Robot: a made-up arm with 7 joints.
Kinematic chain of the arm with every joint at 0, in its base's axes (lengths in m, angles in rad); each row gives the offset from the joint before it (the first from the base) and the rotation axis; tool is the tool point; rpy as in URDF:
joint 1: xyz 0 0 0 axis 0.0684 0.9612 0.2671
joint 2: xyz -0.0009 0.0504 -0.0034 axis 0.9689 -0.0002 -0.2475
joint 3: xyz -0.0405 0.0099 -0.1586 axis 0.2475 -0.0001 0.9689
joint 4: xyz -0.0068 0 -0.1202 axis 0.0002 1 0
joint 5: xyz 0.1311 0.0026 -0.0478 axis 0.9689 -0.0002 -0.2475
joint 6: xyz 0.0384 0 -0.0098 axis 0.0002 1 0
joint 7: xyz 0.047 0 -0.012 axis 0.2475 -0.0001 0.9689
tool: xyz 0 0 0 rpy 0 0.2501 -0.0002
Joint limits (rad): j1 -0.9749..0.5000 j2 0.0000..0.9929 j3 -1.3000..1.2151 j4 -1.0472..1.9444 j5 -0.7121..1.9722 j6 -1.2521..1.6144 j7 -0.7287..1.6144
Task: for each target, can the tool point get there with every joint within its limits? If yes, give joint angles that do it. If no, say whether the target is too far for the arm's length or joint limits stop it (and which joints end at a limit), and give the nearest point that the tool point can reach.
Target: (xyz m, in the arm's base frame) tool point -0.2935 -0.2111 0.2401
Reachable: no: joint limits stop it (at a limit: joint 1, joint 2, joint 3, joint 4, joint 6) | nearest point -0.0775 -0.0762 -0.0895 | short by 0.416 m
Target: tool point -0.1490 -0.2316 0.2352
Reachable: no: joint limits stop it (at a limit: joint 1, joint 2, joint 3, joint 4) | nearest point -0.0689 -0.0784 -0.0874 | short by 0.366 m
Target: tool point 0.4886 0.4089 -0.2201
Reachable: no: too far | nearest point 0.3858 0.3409 -0.1849 | short by 0.128 m
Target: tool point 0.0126 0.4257 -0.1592
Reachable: yes | joints 0.3608 0.7079 0.9751 0.0015 -0.3563 0.6715 0.0608
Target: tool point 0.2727 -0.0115 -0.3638
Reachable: yes | joints -0.6414 0.3387 -0.9478 0.6013 0.1751 -0.4298 0.9884
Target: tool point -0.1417 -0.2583 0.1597
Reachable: no: joint limits stop it (at a limit: joint 1, joint 2, joint 3, joint 4) | nearest point -0.0695 -0.0849 -0.0913 | short by 0.314 m
